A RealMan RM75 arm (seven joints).
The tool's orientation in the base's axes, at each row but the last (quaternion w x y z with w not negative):
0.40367, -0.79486, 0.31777, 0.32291
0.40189, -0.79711, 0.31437, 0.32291
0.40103, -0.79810, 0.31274, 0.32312
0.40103, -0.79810, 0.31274, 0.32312
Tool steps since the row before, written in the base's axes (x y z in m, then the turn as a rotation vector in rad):
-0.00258, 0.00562, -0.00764, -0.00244, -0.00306, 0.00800
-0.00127, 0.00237, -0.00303, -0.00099, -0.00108, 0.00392
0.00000, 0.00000, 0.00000, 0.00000, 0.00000, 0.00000
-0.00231, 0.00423, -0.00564, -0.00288, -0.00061, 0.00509
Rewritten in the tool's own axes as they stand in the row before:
0.00299, 0.00266, 0.00898, -0.00685, -0.00018, -0.00569
0.00100, 0.00116, 0.00375, -0.00334, -0.00044, -0.00249
0.00000, 0.00000, 0.00000, 0.00000, 0.00000, 0.00000
0.00193, 0.00218, 0.00682, -0.00547, 0.00025, -0.00214

